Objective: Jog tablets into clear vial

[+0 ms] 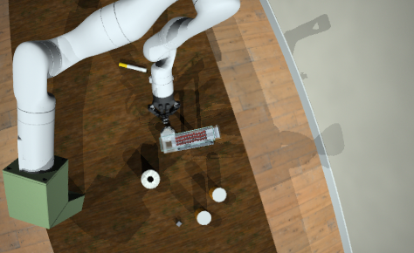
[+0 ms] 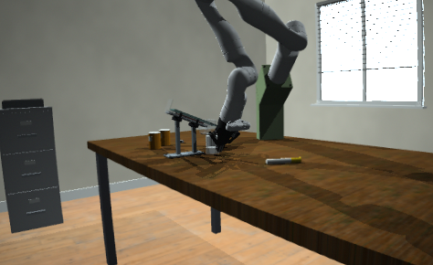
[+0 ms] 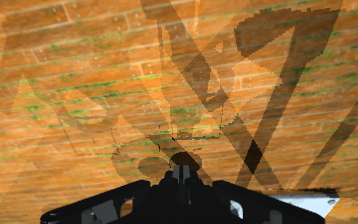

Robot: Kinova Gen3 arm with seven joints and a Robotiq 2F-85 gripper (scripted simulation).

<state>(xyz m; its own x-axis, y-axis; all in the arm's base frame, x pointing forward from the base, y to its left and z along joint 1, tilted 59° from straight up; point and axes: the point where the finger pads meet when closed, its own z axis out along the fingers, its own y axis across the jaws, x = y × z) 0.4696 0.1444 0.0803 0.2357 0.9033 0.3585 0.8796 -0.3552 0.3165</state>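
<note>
Right now the clear vial is 7 cm to the right of my hand and 1 cm above it. Also, from my hand: small grey cube 1 cm ahead, 43 cm to the right, 3 cm below; marker 13 cm behind, 24 cm to the left, 2 cm below.
</note>
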